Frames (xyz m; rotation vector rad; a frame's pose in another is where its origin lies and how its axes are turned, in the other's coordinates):
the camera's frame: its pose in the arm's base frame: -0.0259 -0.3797 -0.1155 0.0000 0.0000 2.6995
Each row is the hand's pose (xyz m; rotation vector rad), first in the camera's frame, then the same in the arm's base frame.
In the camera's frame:
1: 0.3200 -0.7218 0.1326 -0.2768 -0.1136 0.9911
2: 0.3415 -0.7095 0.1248 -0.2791 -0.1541 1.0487
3: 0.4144 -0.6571 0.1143 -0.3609 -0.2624 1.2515
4: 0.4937 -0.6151 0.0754 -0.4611 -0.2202 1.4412
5: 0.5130 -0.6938 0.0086 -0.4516 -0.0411 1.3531
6: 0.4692 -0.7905 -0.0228 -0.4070 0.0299 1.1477
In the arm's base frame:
1: -0.0063 0.4096 0.0171 -0.0645 0.3796 -2.5626
2: -0.0310 0.4077 0.0093 -0.1125 0.3864 -2.5017
3: -0.1193 0.3915 -0.0012 -0.2082 0.4822 -2.2718
4: -0.2090 0.3875 -0.0401 -0.1257 0.5506 -2.0684
5: -0.1927 0.4669 -0.1069 0.0671 0.5122 -2.1704
6: -0.1118 0.5355 -0.1383 0.1443 0.4760 -2.3835

